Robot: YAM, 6 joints.
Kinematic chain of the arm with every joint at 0, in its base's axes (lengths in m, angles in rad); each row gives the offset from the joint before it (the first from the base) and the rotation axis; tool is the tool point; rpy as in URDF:
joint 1: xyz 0 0 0.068 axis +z
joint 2: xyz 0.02 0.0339 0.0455 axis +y
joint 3: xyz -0.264 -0.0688 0 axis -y
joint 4: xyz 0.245 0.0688 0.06 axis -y
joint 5: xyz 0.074 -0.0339 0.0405 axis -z
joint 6: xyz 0.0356 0 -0.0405 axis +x
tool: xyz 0 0 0 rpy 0 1.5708 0
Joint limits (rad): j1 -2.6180..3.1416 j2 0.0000..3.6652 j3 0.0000..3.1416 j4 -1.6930..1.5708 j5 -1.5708..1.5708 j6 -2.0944..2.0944
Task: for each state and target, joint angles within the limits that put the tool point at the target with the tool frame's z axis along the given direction. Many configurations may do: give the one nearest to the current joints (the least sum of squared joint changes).
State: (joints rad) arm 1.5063 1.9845 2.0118 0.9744 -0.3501 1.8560
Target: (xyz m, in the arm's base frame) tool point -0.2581 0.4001 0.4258 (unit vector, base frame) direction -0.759 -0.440 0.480
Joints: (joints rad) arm 2.0781 2.5249 2.5600 1.5687 -1.0699 1.8560
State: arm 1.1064 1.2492 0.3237 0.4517 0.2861 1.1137
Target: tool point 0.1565 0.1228 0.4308 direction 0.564 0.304 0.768
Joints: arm 0.6873 1.0010 0.8022 1.0836 0.1231 1.1137
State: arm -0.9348 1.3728 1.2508 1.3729 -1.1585 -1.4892
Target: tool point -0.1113 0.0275 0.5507 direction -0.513 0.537 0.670
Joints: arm -0.0899 0.6185 1.3168 1.5680 -0.5106 -1.4892
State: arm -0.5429 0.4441 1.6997 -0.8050 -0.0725 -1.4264
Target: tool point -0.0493 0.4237 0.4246 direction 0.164 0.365 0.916
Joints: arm -1.4373 0.0093 1.9507 -0.0152 -0.2128 -1.4264
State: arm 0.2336 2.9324 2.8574 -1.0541 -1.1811 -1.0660
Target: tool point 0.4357 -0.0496 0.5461 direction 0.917 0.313 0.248
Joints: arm -0.1496 2.3516 3.1376 -0.5053 -0.4624 -1.0660
